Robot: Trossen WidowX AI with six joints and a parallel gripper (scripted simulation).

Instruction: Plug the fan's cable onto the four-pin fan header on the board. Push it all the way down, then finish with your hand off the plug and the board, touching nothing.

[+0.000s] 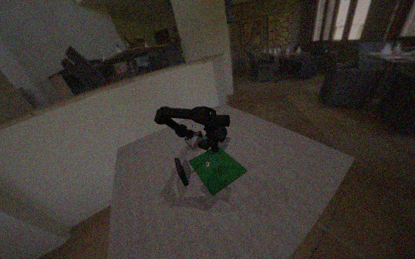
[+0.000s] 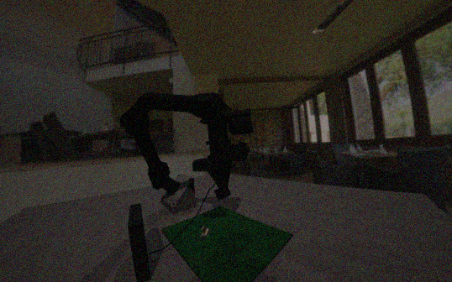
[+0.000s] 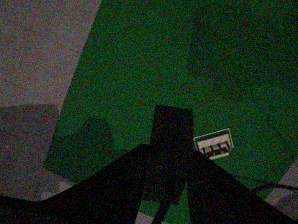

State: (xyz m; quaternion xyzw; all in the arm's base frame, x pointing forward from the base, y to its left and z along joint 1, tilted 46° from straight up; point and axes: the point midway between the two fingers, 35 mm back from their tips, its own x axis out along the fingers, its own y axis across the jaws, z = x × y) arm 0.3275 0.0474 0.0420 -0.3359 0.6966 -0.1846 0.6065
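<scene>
My gripper tip is 1 cm short of the green board, 3 cm to the left of it and 14 cm above it. Also, from my gripper tip: black fan: 5 cm behind, 22 cm to the right, 7 cm below; then fan plug: 1 cm behind, 1 cm below.
</scene>
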